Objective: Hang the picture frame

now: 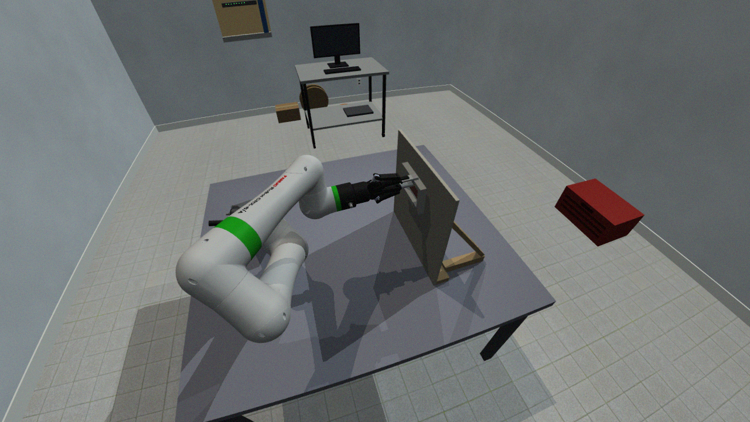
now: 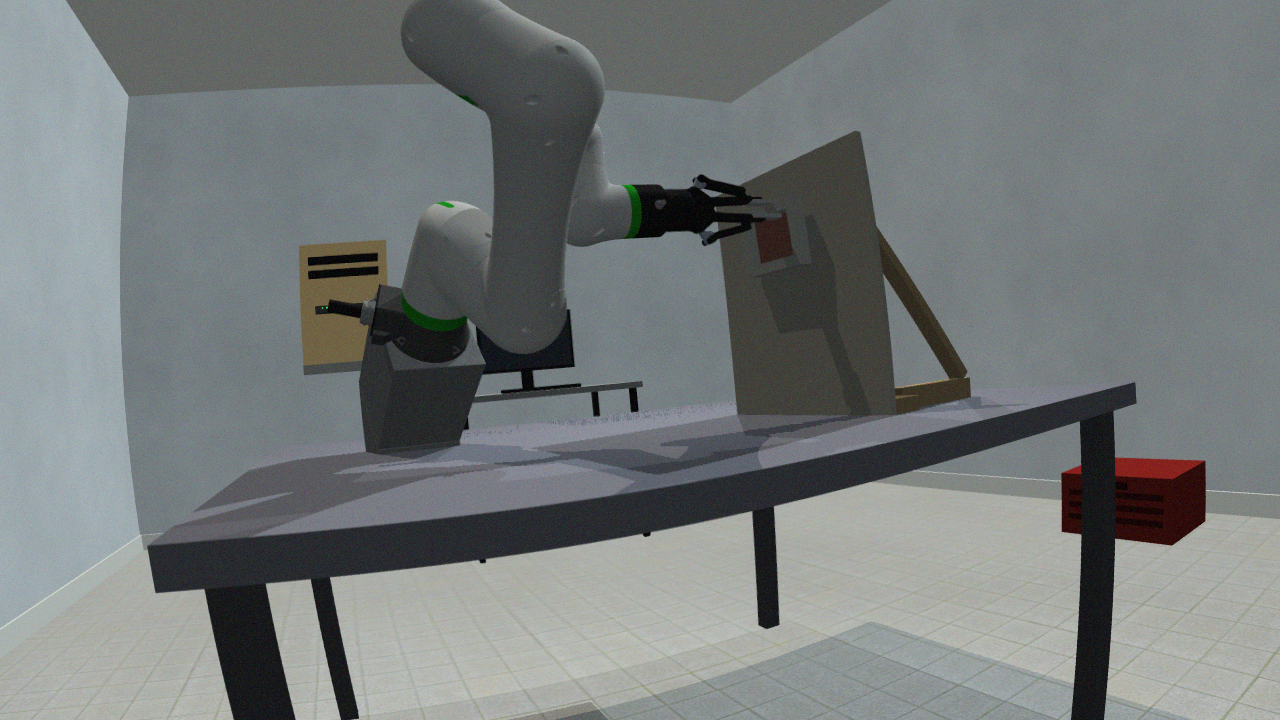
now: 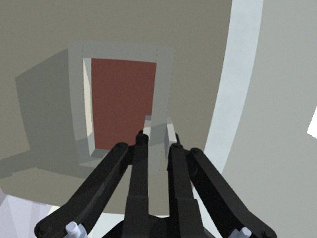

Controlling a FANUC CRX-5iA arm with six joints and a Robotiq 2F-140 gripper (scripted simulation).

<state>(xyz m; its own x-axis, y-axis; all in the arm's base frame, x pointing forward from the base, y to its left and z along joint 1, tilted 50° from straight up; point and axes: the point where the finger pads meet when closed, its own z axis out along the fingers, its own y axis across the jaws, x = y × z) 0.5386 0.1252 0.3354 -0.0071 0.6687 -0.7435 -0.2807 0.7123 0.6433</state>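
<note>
Now: the picture frame 5 cm below my hand, 4 cm ahead of it and 2 cm to the left of it. Also, from my hand: upright tan board 15 cm below, 5 cm ahead.
</note>
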